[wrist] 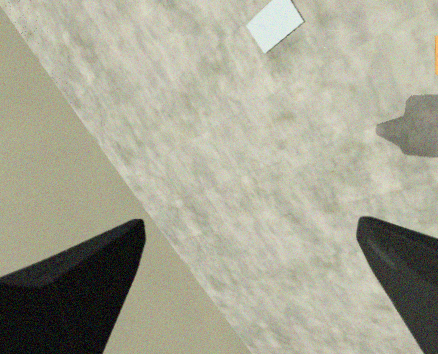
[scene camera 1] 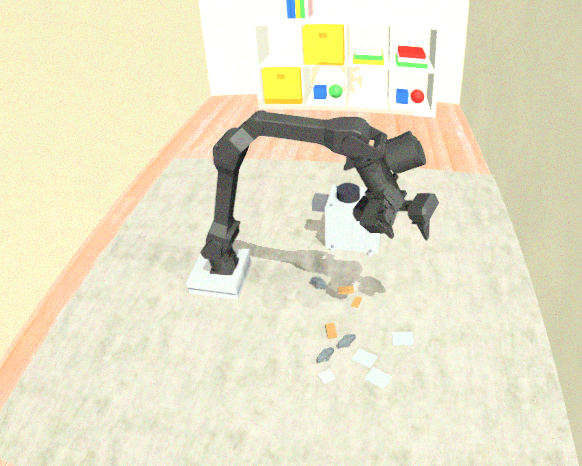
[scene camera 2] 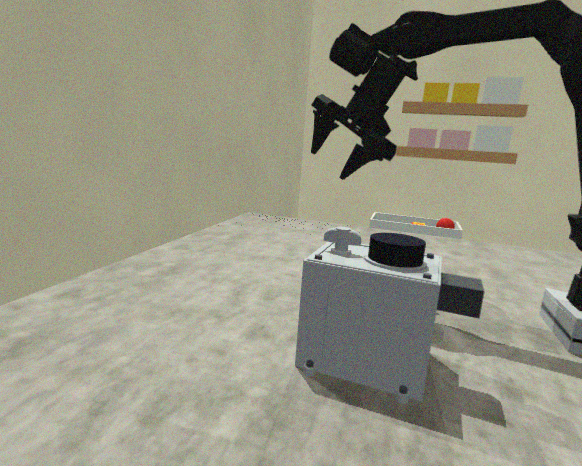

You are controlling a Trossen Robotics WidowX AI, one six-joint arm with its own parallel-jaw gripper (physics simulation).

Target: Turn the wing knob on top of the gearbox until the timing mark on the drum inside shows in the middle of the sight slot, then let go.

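Places are measured from the arm's base along level axes (x left, y back, z up), in centimetres.
Pixels of known places: gripper, between the fingertips: point(wrist: 250, 228) point(scene camera 1: 409, 238) point(scene camera 2: 326, 165); arm's base, origin of its link: point(scene camera 1: 224, 266).
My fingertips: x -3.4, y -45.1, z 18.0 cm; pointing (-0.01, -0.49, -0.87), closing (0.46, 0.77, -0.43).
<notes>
For each thing: its top centre in the pictures, then the offset to it from my fingertips. "pt": a spot on its surface instead. Level surfaces: height alone.
- gearbox, centre of its top: point(scene camera 2: 398, 233) point(scene camera 1: 348, 186) dx +26.2, dy +16.2, dz -5.7 cm
- dark block, a spot on its surface: point(scene camera 2: 461, 296) pt dx +28.6, dy +23.8, dz -11.3 cm
- grey wing knob, centre of its top: point(scene camera 2: 343, 228) dx +26.1, dy +9.5, dz -6.0 cm
- mat, height of its surface: dz -22.8 cm
The gearbox point(scene camera 1: 342, 227) point(scene camera 2: 370, 320) is a pale upright box with a black round cap point(scene camera 1: 348, 192) point(scene camera 2: 397, 251) on top and a dark block point(scene camera 1: 320, 202) point(scene camera 2: 461, 296) on its side. The grey wing knob point(scene camera 2: 342, 239) stands on top beside the cap in scene camera 2; the arm hides it in scene camera 1. My gripper point(scene camera 1: 409, 236) point(scene camera 2: 328, 165) point(wrist: 250, 228) is open and empty, tilted, in the air above the level of the knob and apart from it. The gearbox does not show in the wrist view. The sight slot and timing mark cannot be made out.
Orange pieces point(scene camera 1: 345, 290), dark grey pieces point(scene camera 1: 346, 341) and pale flat tiles point(scene camera 1: 402, 338) point(wrist: 275, 26) lie on the mat point(scene camera 1: 150, 375). A white tray point(scene camera 2: 451, 233) with a red ball point(scene camera 2: 445, 223) stands beyond the gearbox in scene camera 2.
</notes>
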